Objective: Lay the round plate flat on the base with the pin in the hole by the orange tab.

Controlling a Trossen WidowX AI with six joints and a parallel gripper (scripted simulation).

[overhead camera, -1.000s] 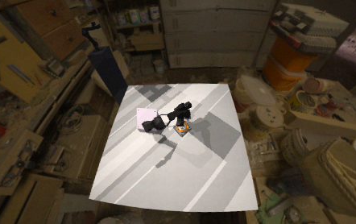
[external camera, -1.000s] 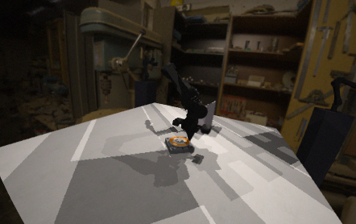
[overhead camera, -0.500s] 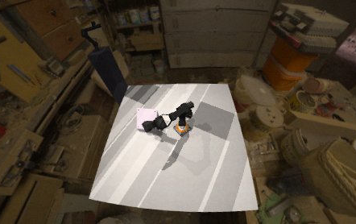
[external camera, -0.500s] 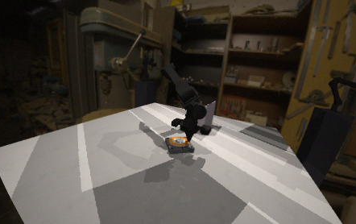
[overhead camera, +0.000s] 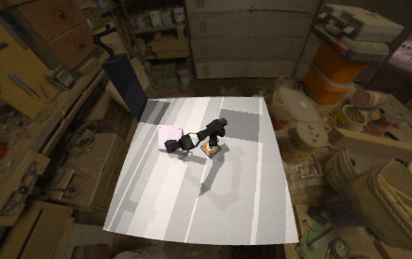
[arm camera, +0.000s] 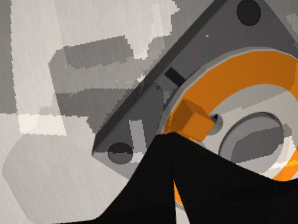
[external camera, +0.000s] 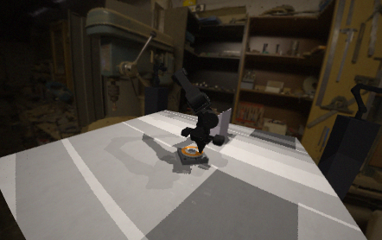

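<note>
My gripper tip is now 10 mm past the round plate, 30 mm to the left of it and 10 mm above it. From my gripper tip the other things lie so: square base 20 mm behind, 50 mm to the right, 20 mm below.
</note>
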